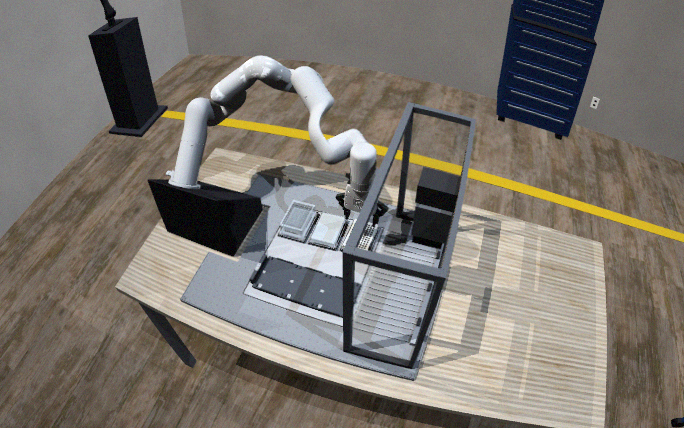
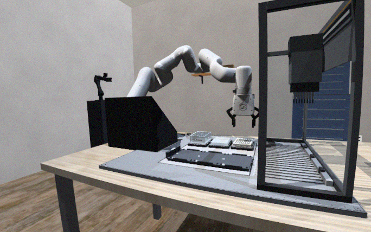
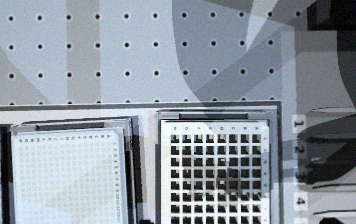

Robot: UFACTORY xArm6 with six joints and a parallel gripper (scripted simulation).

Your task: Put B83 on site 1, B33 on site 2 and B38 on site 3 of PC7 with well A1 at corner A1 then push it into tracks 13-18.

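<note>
Right now the nest s3 is 100 mm below my hand. Round my hand: nest s2: 110 mm behind, 100 mm below; deep-well block B83: 220 mm behind, 10 mm to the left, 70 mm below; dark carrier PC7: 120 mm behind, 240 mm to the right, 90 mm below.
</note>
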